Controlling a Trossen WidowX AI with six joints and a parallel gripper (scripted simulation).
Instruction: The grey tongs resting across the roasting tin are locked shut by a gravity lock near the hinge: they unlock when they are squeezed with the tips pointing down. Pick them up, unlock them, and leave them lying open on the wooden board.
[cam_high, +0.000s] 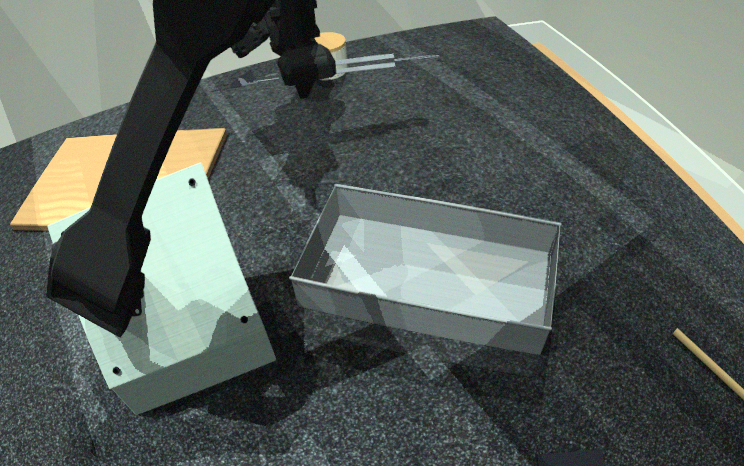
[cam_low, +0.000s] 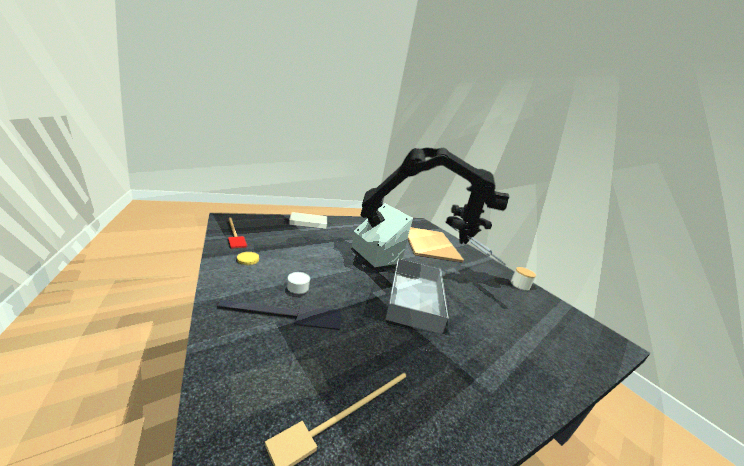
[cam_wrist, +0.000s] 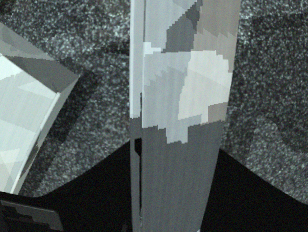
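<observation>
My gripper tip is 34 cm past the wooden board, 15 cm above it and 11 cm to the right of it. From my gripper tip the other things lie so: lidded jar 32 cm to the left, 12 cm below, 8 cm ahead; then white puck 61 cm to the right, 14 cm below, 2 cm ahead; then roasting tin 24 cm to the right, 13 cm below, 11 cm ahead.
</observation>
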